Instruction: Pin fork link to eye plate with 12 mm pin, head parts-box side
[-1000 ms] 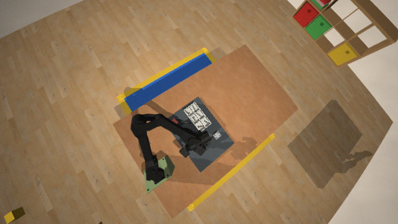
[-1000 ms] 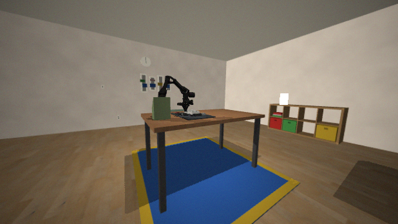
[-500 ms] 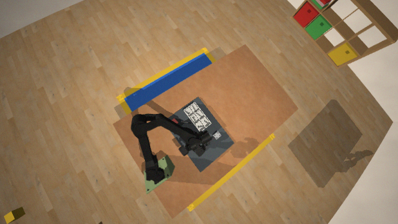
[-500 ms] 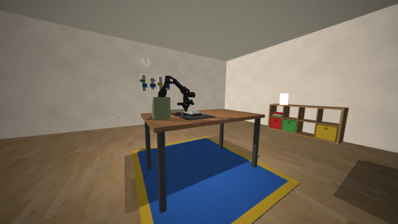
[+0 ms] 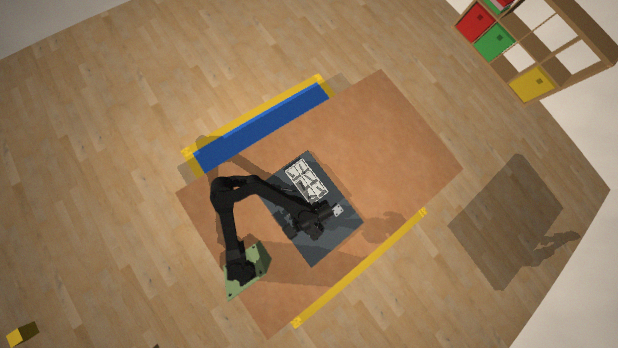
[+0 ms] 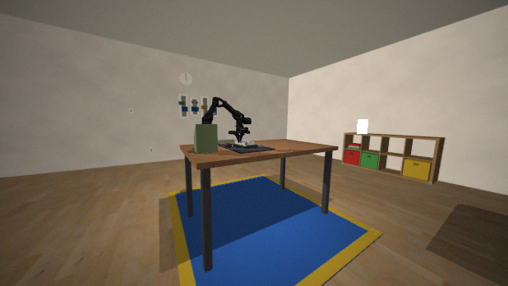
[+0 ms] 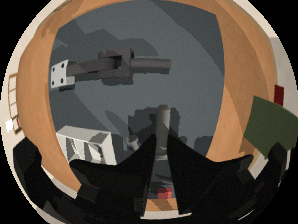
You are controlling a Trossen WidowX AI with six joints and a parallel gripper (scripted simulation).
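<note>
Now: the grey mat 9 cm below my hand, 7 cm ahead of it and 3 cm to the left of it. Round my hand: grey pin (3 cm below, 1 cm to the right); pale block (16 cm ahead, 6 cm to the right, 6 cm below); white parts box (14 cm to the left, 12 cm ahead, 7 cm below).
</note>
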